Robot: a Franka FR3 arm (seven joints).
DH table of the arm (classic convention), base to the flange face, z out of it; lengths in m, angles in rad. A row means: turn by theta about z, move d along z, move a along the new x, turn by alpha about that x. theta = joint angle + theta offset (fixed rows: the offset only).
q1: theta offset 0, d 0.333, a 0, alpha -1.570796
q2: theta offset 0, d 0, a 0, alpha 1.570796
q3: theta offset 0, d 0.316, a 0.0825, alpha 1.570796
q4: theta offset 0, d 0, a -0.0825, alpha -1.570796
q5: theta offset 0, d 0.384, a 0, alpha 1.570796
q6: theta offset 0, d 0, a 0.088, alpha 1.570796
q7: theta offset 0, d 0.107, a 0, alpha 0
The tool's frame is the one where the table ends.
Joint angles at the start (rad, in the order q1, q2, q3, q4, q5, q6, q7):
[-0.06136, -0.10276, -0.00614, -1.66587, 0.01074, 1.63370, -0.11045]
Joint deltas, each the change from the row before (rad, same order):
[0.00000, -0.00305, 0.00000, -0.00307, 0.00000, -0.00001, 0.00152]
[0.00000, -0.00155, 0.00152, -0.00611, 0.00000, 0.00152, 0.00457]
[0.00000, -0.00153, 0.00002, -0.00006, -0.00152, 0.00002, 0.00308]
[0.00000, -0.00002, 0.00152, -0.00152, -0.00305, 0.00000, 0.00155]
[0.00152, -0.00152, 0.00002, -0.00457, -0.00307, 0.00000, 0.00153]
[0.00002, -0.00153, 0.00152, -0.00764, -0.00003, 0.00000, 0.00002]
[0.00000, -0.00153, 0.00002, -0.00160, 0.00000, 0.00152, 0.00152]
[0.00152, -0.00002, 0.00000, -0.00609, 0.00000, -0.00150, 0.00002]
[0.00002, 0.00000, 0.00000, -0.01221, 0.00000, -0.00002, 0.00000]
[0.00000, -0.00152, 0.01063, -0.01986, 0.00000, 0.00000, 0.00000]
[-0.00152, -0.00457, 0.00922, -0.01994, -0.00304, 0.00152, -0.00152]
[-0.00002, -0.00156, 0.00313, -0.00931, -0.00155, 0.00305, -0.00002]
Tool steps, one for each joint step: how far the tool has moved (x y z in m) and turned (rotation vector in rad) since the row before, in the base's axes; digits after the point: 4 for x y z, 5 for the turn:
[-0.0010, 0.0001, 0.0001, 0.00013, 0.00004, -0.00151]
[-0.0004, 0.0009, -0.0020, 0.00037, 0.00307, -0.00306]
[-0.0005, -0.0001, 0.0008, -0.00140, -0.00137, -0.00306]
[0.0000, 0.0005, -0.0007, -0.00300, 0.00171, -0.00005]
[-0.0005, 0.0005, -0.0014, -0.00277, 0.00324, 0.00001]
[-0.0006, 0.0009, -0.0029, 0.00019, 0.00611, 0.00151]
[-0.0003, 0.0000, 0.0002, 0.00000, -0.00145, -0.00150]
[-0.0003, 0.0008, -0.0030, 0.00046, 0.00756, 0.00151]
[-0.0003, 0.0000, -0.0058, 0.00073, 0.01221, 0.00002]
[-0.0008, 0.0059, -0.0087, -0.00022, 0.01838, 0.01055]
[-0.0018, 0.0041, -0.0070, -0.00357, 0.01404, 0.00928]
[-0.0005, 0.0016, -0.0034, -0.00176, 0.00478, 0.00319]

